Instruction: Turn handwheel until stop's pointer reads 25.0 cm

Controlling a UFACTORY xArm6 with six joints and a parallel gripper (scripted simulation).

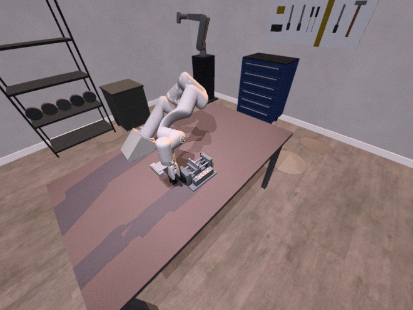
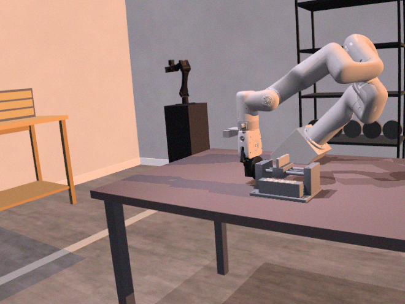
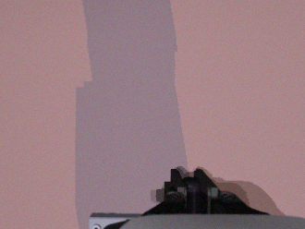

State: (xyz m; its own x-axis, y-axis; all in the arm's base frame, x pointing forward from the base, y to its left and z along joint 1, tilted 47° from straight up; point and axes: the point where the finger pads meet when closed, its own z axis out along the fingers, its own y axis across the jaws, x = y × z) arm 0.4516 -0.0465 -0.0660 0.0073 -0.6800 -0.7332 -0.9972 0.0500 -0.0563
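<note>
My gripper is now 30 mm short of the sliding stop block, 140 mm to the right of it and 30 mm below it. The rest, counted from my hand: black handwheel: 10 mm ahead, 20 mm to the left.
</note>
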